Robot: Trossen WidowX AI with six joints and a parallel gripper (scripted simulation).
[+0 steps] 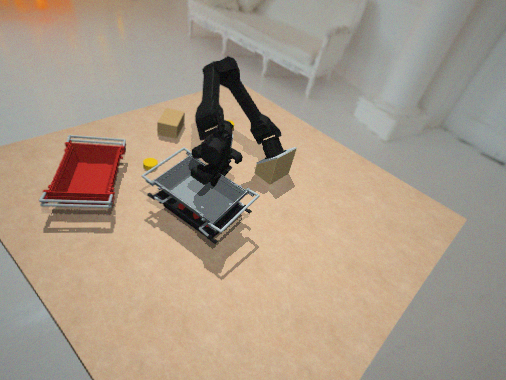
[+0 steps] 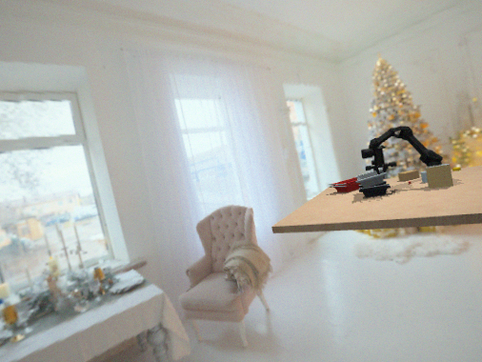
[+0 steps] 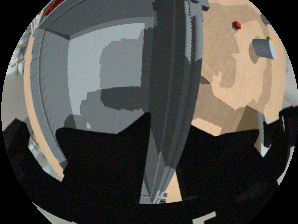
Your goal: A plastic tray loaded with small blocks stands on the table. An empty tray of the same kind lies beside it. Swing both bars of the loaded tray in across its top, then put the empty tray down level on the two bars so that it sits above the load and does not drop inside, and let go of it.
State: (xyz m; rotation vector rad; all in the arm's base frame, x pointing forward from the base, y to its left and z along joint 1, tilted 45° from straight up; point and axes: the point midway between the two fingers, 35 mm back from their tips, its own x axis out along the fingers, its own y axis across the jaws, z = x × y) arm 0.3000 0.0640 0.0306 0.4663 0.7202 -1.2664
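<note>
My gripper tip is now 70 mm short of the grey tray, 20 mm to the right of it and 20 mm below it. From my gripper tip the other things lie so: cardboard box 110 mm behind, 460 mm to the right, 60 mm below; small red block 130 mm behind, 230 mm to the right, 90 mm below.
</note>
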